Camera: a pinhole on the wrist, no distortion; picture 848 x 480 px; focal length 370.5 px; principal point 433.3 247.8 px. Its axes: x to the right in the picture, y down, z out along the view. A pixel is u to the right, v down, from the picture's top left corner.
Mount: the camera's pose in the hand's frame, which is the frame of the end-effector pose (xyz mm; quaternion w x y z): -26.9 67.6 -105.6 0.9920 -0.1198 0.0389 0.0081
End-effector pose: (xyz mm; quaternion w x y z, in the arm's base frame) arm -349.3 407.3 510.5 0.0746 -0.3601 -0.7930 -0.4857
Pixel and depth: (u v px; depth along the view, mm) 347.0 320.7 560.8
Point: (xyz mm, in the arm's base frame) 32.1 778.7 457.8
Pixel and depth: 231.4 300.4 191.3
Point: -155.6 453.3 513.1
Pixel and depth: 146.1 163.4 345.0
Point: -47.4 515.2 298.9
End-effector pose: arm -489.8 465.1 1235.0 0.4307 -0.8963 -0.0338 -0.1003
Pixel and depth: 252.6 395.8 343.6
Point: -584.8 454.9 857.1
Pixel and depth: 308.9 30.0 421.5
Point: -571.6 804.6 1037.3
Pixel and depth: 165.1 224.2 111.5
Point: -572.1 421.4 1141.6
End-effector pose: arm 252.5 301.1 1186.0 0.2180 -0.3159 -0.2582 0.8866
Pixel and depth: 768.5 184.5 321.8
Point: -103.9 325.5 1132.1
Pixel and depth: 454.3 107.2 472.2
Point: -40.7 192.7 1425.9
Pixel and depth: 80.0 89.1 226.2
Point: 300.4 109.7 1372.5
